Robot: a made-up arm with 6 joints. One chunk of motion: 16 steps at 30 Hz.
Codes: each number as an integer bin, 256 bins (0 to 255) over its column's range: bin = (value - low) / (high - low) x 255, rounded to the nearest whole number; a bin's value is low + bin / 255 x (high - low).
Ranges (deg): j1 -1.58..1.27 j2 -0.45..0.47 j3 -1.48..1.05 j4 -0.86..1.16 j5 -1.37..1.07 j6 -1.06..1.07
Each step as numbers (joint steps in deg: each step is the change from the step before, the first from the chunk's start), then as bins.
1 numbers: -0.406 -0.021 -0.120 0.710 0.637 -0.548
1 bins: 105 119 137 198 210 61
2 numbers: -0.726 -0.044 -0.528 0.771 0.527 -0.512
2 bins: 76 113 96 206 198 66
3 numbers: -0.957 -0.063 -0.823 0.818 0.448 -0.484
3 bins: 56 107 66 212 190 69
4 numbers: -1.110 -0.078 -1.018 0.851 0.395 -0.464
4 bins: 42 103 47 216 184 71
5 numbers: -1.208 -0.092 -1.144 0.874 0.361 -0.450
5 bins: 33 99 34 219 181 73
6 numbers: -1.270 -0.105 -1.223 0.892 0.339 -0.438
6 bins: 28 96 26 221 179 74
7 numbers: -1.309 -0.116 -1.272 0.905 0.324 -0.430
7 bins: 24 93 21 223 177 75
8 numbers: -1.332 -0.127 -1.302 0.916 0.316 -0.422
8 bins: 22 90 18 224 176 76
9 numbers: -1.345 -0.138 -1.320 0.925 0.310 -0.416
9 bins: 21 86 16 225 176 77
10 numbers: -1.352 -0.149 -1.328 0.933 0.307 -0.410
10 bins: 20 83 15 226 175 78
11 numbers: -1.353 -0.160 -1.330 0.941 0.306 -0.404
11 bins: 20 80 15 227 175 79
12 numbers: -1.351 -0.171 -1.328 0.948 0.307 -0.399
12 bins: 20 77 15 228 175 79
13 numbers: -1.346 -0.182 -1.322 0.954 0.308 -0.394
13 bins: 21 74 16 229 175 80
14 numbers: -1.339 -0.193 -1.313 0.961 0.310 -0.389
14 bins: 22 71 17 230 176 80
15 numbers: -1.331 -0.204 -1.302 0.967 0.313 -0.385
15 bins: 22 68 18 231 176 81
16 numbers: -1.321 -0.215 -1.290 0.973 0.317 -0.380
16 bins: 23 65 19 231 176 81
